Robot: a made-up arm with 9 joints. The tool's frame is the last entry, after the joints. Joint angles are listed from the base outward.
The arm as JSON. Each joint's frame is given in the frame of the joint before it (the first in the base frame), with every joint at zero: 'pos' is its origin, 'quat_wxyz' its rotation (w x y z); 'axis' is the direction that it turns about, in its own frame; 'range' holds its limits. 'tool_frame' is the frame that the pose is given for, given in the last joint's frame.
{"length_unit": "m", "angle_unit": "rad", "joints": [
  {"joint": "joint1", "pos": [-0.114, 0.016, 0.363], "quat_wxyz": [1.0, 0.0, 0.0, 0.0], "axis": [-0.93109, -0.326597, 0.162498], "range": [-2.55, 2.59]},
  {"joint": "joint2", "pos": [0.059, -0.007, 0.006], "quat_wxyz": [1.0, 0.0, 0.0, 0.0], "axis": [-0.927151, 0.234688, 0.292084], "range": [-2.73, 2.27]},
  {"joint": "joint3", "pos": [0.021, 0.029, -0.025], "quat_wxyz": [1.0, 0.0, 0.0, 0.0], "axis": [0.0, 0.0, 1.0], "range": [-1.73, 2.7]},
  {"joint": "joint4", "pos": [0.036, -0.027, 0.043], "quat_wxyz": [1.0, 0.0, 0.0, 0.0], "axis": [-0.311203, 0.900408, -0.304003], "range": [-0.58, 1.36]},
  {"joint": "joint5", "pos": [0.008, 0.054, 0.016], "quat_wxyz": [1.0, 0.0, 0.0, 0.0], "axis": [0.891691, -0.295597, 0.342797], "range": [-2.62, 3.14]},
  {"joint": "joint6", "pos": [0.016, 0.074, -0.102], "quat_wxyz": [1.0, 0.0, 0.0, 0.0], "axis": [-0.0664, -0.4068, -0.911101], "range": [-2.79, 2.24]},
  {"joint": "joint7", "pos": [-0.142, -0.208, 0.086], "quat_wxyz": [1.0, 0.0, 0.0, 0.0], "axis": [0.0, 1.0, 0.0], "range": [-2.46, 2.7]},
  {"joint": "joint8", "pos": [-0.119, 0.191, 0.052], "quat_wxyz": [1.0, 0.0, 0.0, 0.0], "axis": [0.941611, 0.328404, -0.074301], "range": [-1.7, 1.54]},
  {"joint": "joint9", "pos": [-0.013, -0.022, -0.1], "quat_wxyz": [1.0, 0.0, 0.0, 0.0], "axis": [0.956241, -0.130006, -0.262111], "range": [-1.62, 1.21]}
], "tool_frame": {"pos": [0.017, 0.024, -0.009], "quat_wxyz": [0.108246, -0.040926, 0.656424, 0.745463]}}
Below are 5 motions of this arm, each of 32 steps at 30 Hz.
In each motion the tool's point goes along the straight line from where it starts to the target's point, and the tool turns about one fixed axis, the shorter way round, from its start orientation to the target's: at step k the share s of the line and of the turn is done. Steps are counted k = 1, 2, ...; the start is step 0. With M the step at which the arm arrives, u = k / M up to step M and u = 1 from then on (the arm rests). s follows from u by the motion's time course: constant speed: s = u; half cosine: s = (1 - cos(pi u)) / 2; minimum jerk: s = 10 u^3 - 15 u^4 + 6 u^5.
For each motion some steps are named. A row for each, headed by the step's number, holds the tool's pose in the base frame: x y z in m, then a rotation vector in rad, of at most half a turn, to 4 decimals.
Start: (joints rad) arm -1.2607 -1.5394 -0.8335 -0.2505 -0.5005 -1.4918 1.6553 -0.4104 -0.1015
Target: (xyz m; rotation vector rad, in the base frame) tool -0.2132 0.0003 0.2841 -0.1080 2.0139 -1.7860
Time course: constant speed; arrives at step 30
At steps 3, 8, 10, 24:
3: -0.1507 0.0042 0.1397 0.8998 0.9918 -1.9555
8: -0.1623 0.0035 0.1664 0.7342 1.1981 -1.9640
10: -0.1669 0.0032 0.1771 0.6651 1.2789 -1.9625
24: -0.1993 0.0012 0.2520 0.1383 1.8099 -1.8708

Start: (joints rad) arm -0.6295 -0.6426 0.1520 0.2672 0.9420 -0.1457 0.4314 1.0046 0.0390
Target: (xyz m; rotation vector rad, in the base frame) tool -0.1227 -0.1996 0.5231 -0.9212 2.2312 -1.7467
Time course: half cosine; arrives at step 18
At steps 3, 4, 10, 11, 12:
3: -0.2381 -0.0399 0.4800 -0.2156 1.6323 -2.0812
4: -0.2319 -0.0484 0.4823 -0.2517 1.6672 -2.0704
10: -0.1738 -0.1289 0.5040 -0.6015 1.9813 -1.9306
11: -0.1634 -0.1433 0.5079 -0.6658 2.0345 -1.8979
12: -0.1536 -0.1568 0.5116 -0.7266 2.0834 -1.8650

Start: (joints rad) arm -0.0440 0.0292 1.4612 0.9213 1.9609 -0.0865 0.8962 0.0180 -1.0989
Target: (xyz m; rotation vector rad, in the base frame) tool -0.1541 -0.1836 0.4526 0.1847 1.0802 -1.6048
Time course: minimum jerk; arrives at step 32
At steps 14, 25, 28, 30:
14: -0.1137 -0.1661 0.4210 0.7544 0.2931 -1.2314
25: -0.1493 -0.1815 0.4488 0.2610 0.9868 -1.5704
28: -0.1530 -0.1831 0.4518 0.2016 1.0598 -1.5975
30: -0.1540 -0.1835 0.4525 0.1870 1.0774 -1.6038

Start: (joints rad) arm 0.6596 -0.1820 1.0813 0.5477 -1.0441 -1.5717 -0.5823 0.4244 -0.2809
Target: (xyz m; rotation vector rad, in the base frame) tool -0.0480 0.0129 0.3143 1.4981 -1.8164 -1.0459
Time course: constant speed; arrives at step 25
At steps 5, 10, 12, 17, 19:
5: -0.0294 0.1094 0.4699 -0.0530 -1.7705 -0.3611
10: -0.0341 0.0853 0.4310 0.3164 -1.8522 -0.5395
12: -0.0359 0.0756 0.4154 0.4681 -1.8729 -0.6100
17: -0.0406 0.0515 0.3765 0.8562 -1.8922 -0.7831
19: -0.0424 0.0419 0.3610 1.0146 -1.8862 -0.8507

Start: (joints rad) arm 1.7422 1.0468 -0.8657 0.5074 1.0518 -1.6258 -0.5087 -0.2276 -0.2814
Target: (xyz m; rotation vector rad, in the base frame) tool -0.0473 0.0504 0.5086 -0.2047 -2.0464 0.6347
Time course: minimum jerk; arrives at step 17
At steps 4, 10, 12, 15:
4: -0.0011 0.0602 0.5183 0.8250 -2.0761 0.5292
10: -0.0302 0.0540 0.5122 0.1749 -2.0919 0.6061
12: -0.0394 0.0521 0.5103 -0.0308 -2.0722 0.6231
15: -0.0466 0.0505 0.5087 -0.1896 -2.0490 0.6338

